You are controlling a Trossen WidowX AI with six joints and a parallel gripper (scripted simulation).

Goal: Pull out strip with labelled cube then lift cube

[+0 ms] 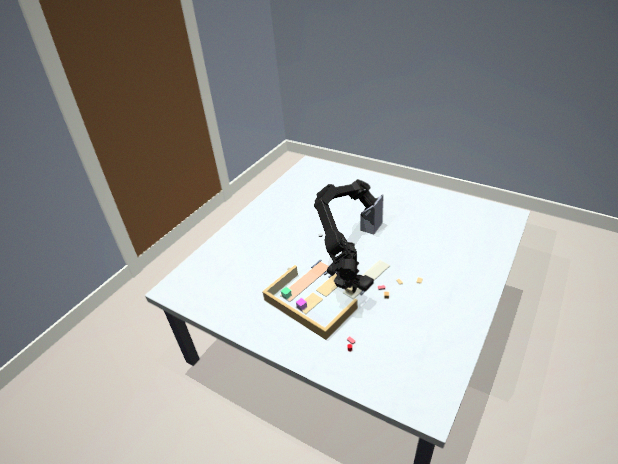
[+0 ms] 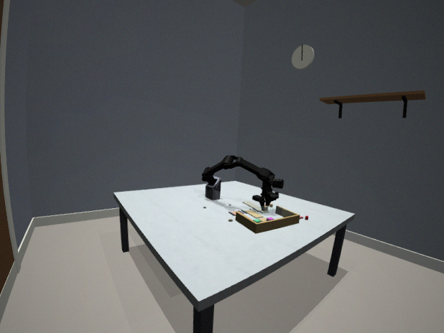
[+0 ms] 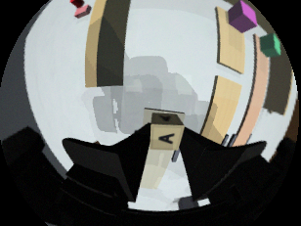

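My gripper tip is now 10 cm past the pale strip, 3 cm to the right of it and 2 cm above it. Round my gripper tip: orange block (4 cm behind, 14 cm to the left, 1 cm below); then labelled cube (1 cm above).
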